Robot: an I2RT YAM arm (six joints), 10 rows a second.
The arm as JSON. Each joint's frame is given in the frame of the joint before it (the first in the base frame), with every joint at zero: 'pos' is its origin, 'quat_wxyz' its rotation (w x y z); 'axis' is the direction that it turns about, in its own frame. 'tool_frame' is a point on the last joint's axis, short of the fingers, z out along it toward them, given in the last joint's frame.
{
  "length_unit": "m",
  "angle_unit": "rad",
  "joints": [
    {
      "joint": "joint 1",
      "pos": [
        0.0,
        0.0,
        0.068
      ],
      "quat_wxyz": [
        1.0,
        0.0,
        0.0,
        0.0
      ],
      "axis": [
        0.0,
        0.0,
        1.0
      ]
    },
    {
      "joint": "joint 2",
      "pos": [
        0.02,
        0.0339,
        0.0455
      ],
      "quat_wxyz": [
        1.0,
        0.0,
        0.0,
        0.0
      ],
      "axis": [
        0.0,
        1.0,
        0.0
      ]
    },
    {
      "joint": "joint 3",
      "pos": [
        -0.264,
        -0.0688,
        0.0
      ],
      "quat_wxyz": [
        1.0,
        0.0,
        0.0,
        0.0
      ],
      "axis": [
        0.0,
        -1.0,
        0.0
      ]
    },
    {
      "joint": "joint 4",
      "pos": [
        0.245,
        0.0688,
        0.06
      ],
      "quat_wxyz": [
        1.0,
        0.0,
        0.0,
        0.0
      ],
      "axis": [
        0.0,
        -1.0,
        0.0
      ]
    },
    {
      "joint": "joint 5",
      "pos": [
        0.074,
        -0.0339,
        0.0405
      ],
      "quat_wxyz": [
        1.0,
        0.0,
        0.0,
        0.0
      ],
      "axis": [
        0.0,
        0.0,
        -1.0
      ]
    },
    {
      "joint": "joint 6",
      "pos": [
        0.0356,
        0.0,
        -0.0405
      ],
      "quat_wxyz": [
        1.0,
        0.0,
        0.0,
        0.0
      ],
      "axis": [
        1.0,
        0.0,
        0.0
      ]
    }
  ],
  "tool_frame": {
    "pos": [
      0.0,
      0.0,
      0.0
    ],
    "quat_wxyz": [
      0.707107,
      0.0,
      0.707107,
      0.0
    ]
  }
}
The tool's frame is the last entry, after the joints.
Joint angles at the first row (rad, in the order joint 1, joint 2, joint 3, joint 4, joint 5, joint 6):
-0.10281 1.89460 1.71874 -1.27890 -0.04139 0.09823
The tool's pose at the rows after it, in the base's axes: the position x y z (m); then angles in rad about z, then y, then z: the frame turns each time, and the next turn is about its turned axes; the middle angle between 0 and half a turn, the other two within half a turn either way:
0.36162 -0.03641 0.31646 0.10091 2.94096 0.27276
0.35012 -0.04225 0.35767 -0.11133 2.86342 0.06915
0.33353 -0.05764 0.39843 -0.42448 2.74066 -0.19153
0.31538 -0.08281 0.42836 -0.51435 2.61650 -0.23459
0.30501 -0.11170 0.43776 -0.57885 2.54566 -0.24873
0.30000 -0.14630 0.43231 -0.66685 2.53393 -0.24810
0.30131 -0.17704 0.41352 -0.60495 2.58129 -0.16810
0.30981 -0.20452 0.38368 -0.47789 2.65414 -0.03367
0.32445 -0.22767 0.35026 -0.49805 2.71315 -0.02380
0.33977 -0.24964 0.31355 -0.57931 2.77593 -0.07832
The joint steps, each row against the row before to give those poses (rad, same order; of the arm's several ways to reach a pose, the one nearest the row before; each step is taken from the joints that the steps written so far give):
-0.00152 -0.02977 0.13692 -0.08620 0.00076 -0.02670
-0.01601 -0.03052 0.12322 -0.07210 0.03816 -0.01105
-0.04007 -0.03279 0.12018 -0.04273 0.10451 -0.00803
-0.08165 -0.03663 0.06865 0.01527 0.03319 -0.04997
-0.09421 -0.01831 0.00347 0.05147 0.00000 -0.04921
-0.10377 0.01335 -0.01454 0.04124 -0.00648 -0.01412
-0.08697 0.03475 -0.03501 0.03314 -0.08736 -0.04119
-0.06142 0.06482 -0.03323 0.02403 -0.09308 -0.02938
-0.02784 0.08203 -0.02020 0.04312 0.00267 0.00000
-0.01908 0.09807 -0.00033 0.03773 0.02899 0.00076

